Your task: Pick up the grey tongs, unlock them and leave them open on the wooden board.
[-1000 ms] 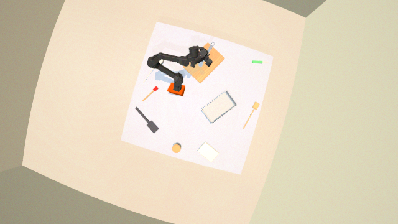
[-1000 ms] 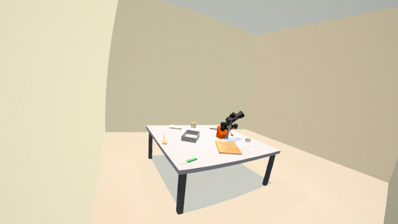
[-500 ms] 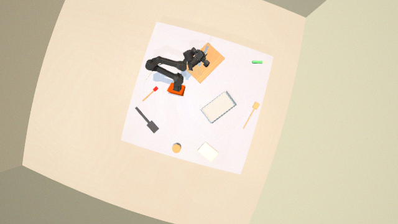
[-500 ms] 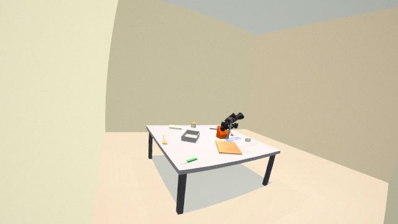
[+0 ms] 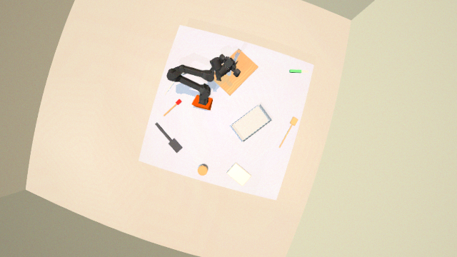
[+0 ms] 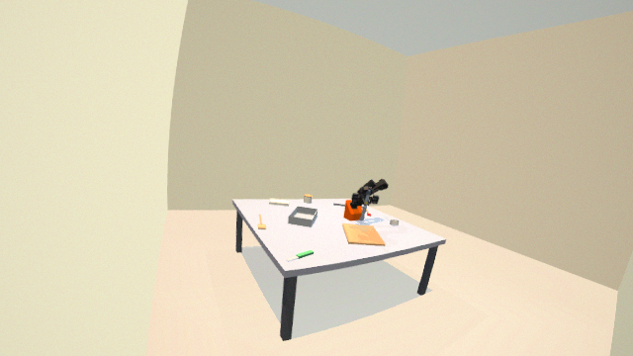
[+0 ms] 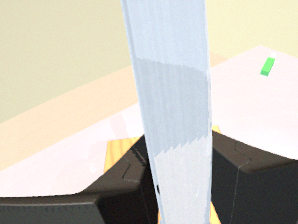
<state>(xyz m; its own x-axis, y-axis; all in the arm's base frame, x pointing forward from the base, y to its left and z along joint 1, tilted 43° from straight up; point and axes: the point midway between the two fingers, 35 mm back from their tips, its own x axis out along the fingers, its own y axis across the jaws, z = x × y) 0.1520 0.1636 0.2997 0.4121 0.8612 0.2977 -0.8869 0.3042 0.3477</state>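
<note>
My gripper tip is now 1 cm to the left of the wooden board and 21 cm above it. From my gripper tip the other things lie so: roasting tin: 26 cm ahead, 39 cm to the right, 19 cm below; then red-tipped spatula: 42 cm behind, 44 cm to the right, 21 cm below; then dark turner: 38 cm behind, 73 cm to the right, 21 cm below.
</note>
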